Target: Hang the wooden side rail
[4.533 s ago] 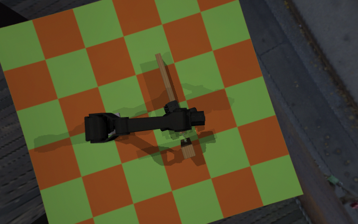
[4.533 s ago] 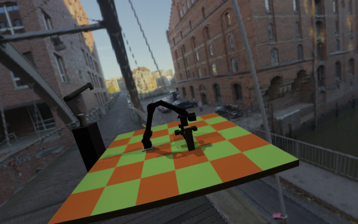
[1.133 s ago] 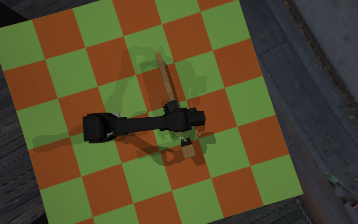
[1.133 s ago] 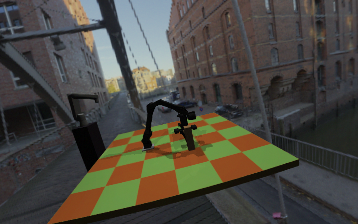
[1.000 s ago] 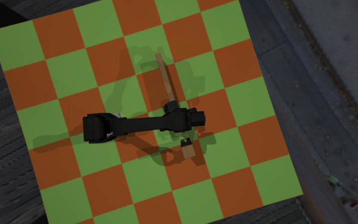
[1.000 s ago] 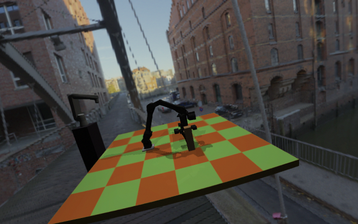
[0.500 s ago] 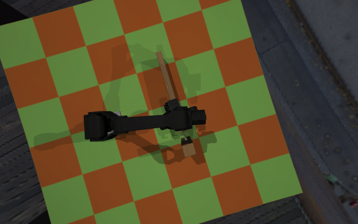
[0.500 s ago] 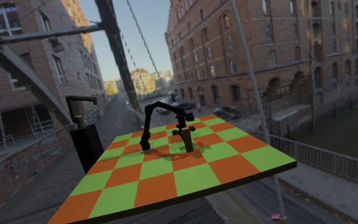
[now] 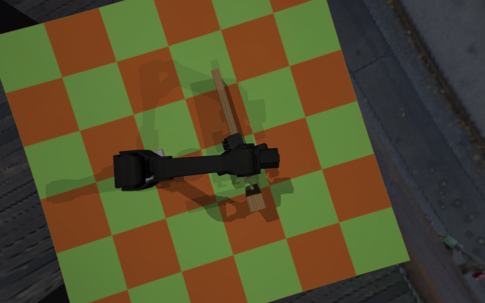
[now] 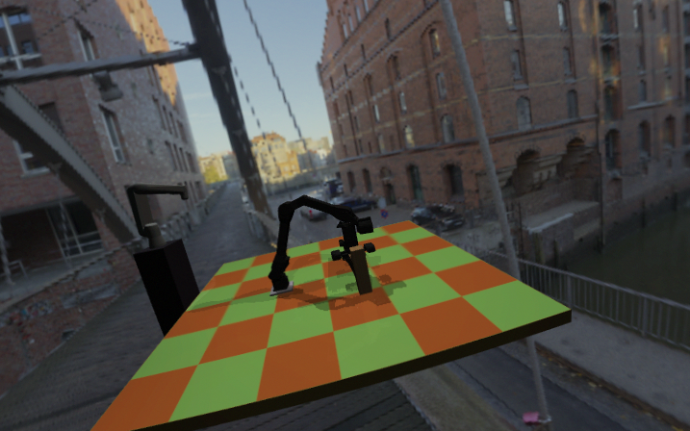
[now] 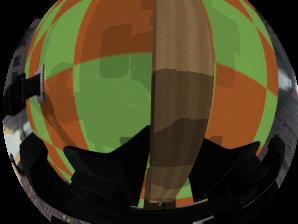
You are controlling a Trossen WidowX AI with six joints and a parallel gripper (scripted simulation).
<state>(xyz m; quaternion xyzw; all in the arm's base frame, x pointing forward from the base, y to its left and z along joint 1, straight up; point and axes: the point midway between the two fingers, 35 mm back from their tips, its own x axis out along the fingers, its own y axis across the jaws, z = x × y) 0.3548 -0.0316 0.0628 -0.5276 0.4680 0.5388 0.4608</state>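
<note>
My gripper tip is 13 cm to the left of the headboard post, 4 cm below it and 2 cm short of it.
</note>
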